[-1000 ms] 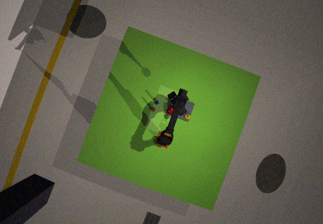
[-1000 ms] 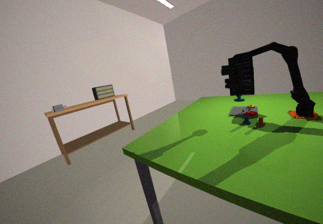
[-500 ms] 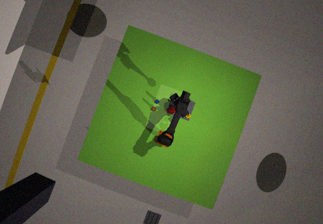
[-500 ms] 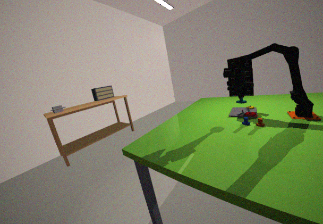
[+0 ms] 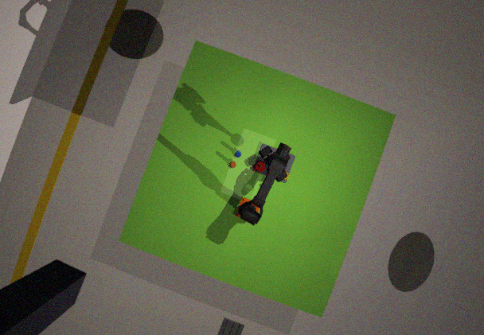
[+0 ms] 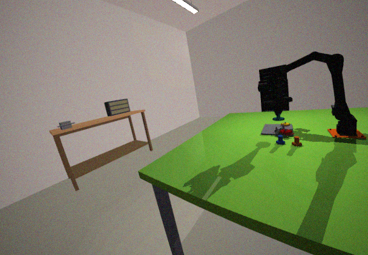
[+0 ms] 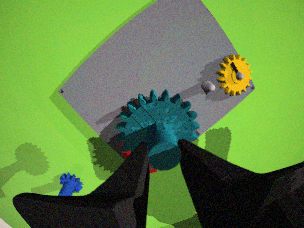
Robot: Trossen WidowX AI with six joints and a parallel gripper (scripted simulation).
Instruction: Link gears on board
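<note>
My gripper tip is 9 cm past the orange gear, 19 cm to the right of it and 9 cm above it. From my gripper tip the other things lie so: teal gear (1 cm below); red gear (4 cm behind, 4 cm to the left, 9 cm below); yellow gear (3 cm behind, 11 cm to the right, 9 cm below).
</note>
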